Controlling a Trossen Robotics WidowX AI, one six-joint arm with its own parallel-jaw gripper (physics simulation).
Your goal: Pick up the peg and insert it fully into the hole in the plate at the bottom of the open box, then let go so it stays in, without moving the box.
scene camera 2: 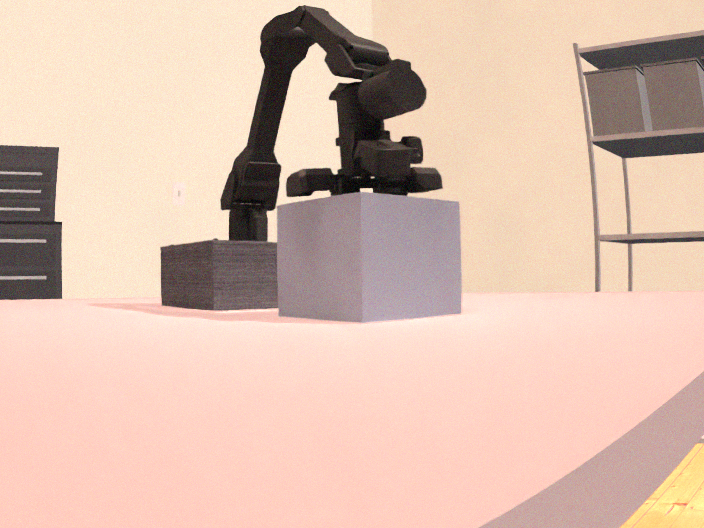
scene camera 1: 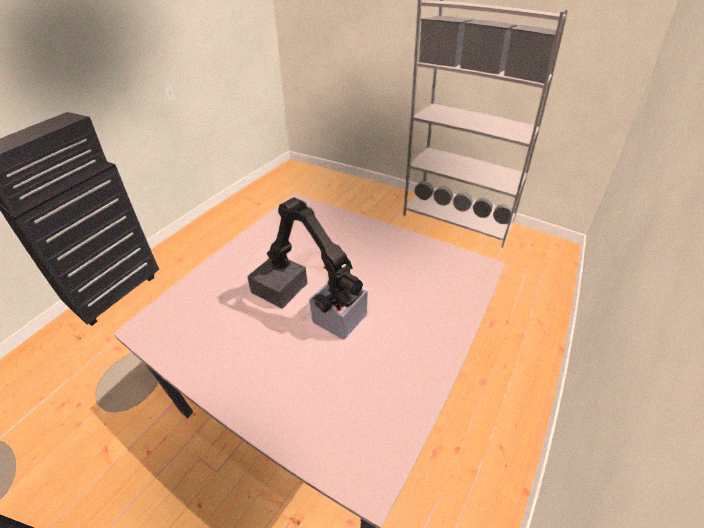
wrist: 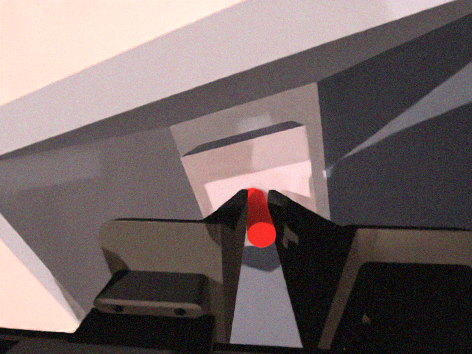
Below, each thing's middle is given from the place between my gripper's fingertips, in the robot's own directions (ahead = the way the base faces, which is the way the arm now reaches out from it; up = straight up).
Scene:
Right now my hand is 10 mm to the right of the blue-grey box [scene camera 2: 362, 257], 10 mm past it and 10 mm above it. Also, from my hand: red peg [wrist: 260, 230] 10 mm to the left, 10 mm below, 10 mm behind; then plate [wrist: 276, 157] 40 mm below, 10 mm to the left, 10 mm behind.

